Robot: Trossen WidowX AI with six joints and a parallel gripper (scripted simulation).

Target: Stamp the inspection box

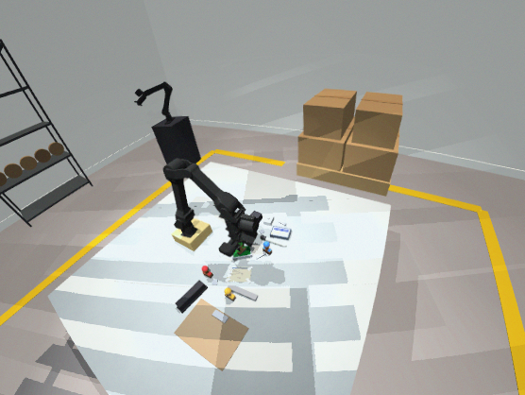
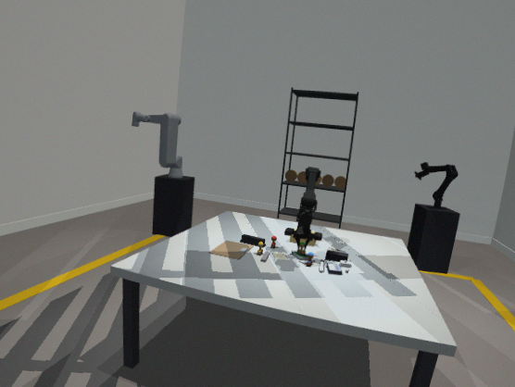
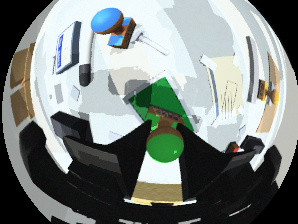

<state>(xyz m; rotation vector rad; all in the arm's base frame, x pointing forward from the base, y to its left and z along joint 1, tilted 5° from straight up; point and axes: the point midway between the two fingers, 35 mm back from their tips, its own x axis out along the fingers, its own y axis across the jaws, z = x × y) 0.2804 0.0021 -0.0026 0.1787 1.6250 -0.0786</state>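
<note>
My gripper tip is now right at the green-knobbed stamp. From my gripper tip the other things lie so: green ink pad (3 cm below); blue-knobbed stamp (11 cm ahead, 4 cm to the left, 2 cm below); white card (3 cm ahead, 10 cm to the right, 4 cm below).
</note>
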